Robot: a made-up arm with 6 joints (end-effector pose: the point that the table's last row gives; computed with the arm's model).
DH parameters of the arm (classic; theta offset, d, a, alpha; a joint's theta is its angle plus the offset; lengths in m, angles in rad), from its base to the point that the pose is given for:
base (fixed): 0.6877 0 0.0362 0
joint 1: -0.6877 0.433 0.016 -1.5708
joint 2: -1.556 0 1.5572 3.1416
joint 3: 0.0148 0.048 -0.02 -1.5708
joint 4: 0 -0.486 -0.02 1.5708
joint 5: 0 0.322 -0.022 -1.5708
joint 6: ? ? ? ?
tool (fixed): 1.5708 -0.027 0 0
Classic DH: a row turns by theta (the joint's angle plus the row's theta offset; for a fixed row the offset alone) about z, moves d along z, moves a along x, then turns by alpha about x.
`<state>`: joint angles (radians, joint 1 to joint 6).
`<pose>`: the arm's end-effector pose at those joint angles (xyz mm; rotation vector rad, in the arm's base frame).
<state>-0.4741 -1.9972 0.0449 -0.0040 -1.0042 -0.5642</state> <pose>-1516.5 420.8 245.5 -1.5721 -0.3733 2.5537</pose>
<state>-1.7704 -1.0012 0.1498 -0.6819 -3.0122 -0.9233</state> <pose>-73.4 970.7 1646.1 1.0422 -1.6740 0.7438</pose>
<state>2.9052 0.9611 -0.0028 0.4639 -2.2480 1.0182</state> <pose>-1515.3 758.7 1011.7 -0.1049 2.7774 -1.0951</pose>
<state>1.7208 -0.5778 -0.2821 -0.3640 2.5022 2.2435</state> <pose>437.8 -224.0 1746.5 -0.6456 -0.3207 1.9567</pose>
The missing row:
joint 6: 1.5708 -0.006 0.005 1.5708
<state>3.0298 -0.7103 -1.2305 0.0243 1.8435 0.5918</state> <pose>595.9 342.5 1353.5 0.5853 1.2643 -0.4607</pose>
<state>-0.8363 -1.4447 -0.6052 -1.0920 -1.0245 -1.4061</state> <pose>-747.6 655.8 802.9 0.0544 2.5780 -1.5686</pose>
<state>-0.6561 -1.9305 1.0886 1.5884 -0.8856 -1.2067</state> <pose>-1567.6 1144.7 -309.8 -2.6619 -0.2893 0.1591</pose>
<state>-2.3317 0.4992 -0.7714 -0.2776 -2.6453 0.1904</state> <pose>-809.2 -329.1 1326.1 -0.5710 2.2432 -0.0450</pose>
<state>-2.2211 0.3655 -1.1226 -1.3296 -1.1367 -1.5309</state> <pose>-234.4 -179.4 1382.5 -0.9506 -2.1107 -2.0595</pose>
